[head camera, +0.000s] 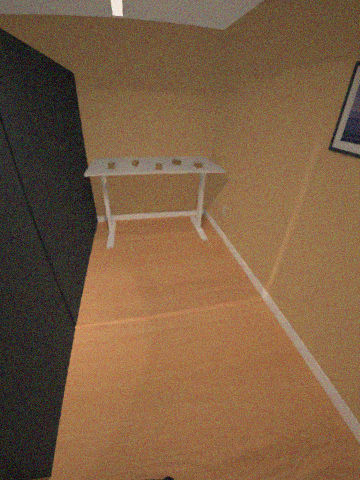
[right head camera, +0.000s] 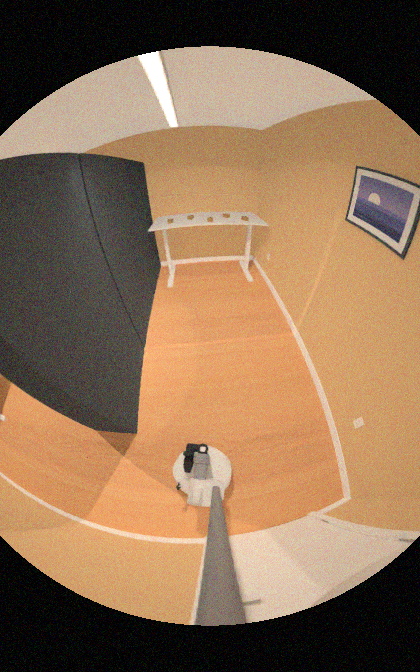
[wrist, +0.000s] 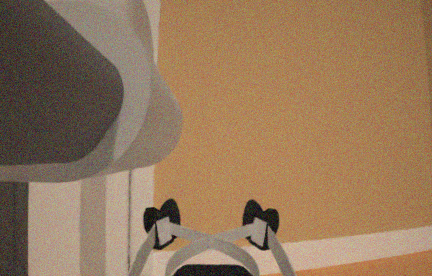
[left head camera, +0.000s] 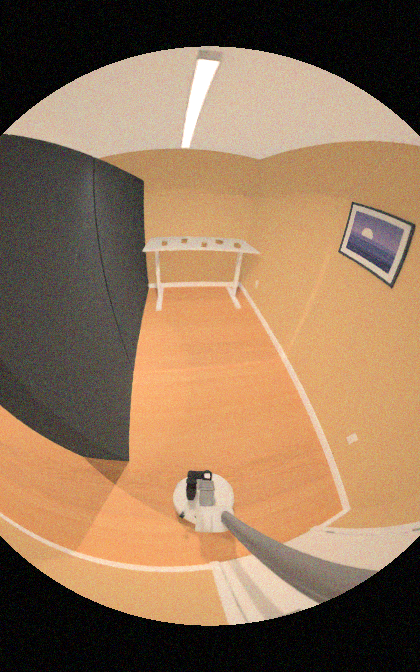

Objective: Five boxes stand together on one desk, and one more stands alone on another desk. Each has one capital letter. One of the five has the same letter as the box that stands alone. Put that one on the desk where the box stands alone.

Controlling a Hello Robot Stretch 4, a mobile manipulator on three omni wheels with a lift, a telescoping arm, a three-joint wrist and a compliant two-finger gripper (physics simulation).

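Observation:
A white desk stands against the far wall. Five small brown boxes stand apart on it. From left to right they are a first box, a second box, a third box, a fourth box and a fifth box. Their letters are too small to read. The other desk and the lone box do not show. My gripper is open and empty, far from the desk.
A tall dark partition runs along the left side. A wall with a framed picture is on the right. A wood floor leads between them to the desk. A white door surface shows behind my base.

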